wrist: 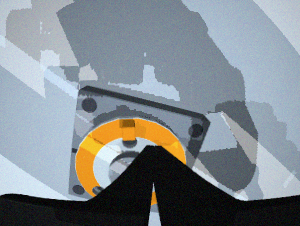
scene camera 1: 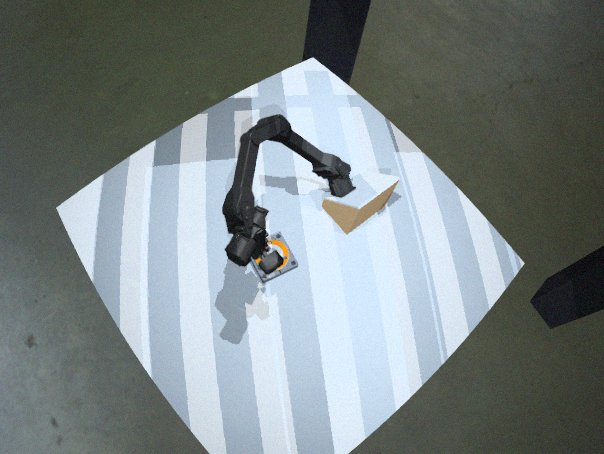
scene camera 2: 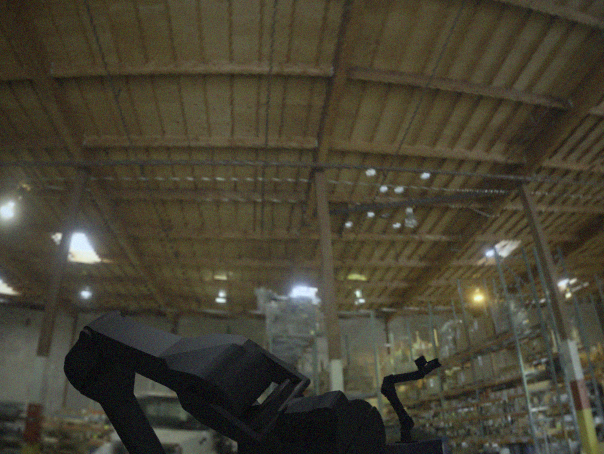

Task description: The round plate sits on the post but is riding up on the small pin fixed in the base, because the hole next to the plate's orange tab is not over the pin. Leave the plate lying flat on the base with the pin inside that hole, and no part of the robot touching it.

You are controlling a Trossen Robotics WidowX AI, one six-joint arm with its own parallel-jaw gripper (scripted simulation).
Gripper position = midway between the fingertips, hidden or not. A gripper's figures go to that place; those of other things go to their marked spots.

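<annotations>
My gripper [wrist: 153,152], 0.10 m from the lens. Square grey base [wrist: 94,106], 0.16 m from the lens.
</annotations>
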